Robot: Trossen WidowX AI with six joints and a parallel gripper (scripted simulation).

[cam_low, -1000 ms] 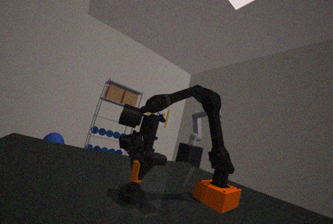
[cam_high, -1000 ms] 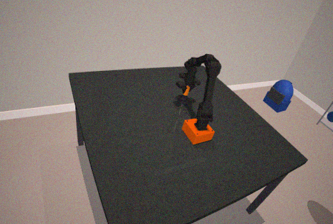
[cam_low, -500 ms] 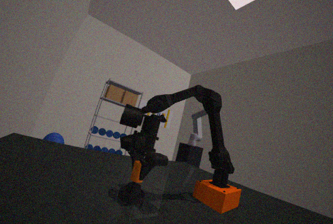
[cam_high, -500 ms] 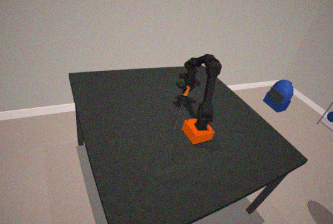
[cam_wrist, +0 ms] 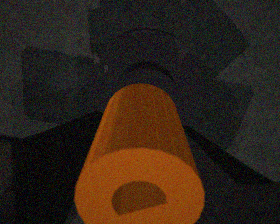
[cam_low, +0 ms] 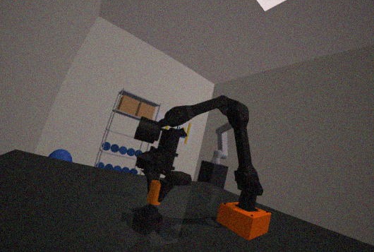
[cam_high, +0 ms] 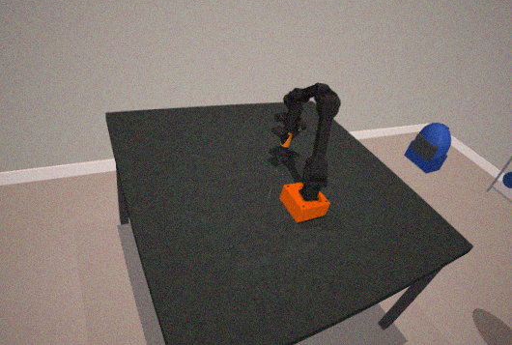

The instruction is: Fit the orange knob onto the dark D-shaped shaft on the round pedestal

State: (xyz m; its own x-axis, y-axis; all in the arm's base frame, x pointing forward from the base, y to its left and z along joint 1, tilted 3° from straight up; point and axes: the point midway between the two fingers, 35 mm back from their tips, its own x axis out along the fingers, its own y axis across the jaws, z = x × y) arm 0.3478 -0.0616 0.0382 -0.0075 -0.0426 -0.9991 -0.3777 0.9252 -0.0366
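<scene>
Now: the orange knob 20 mm above my gripper tip. The rest, counted from my gripper tip: round pedestal (40 mm below).
</scene>
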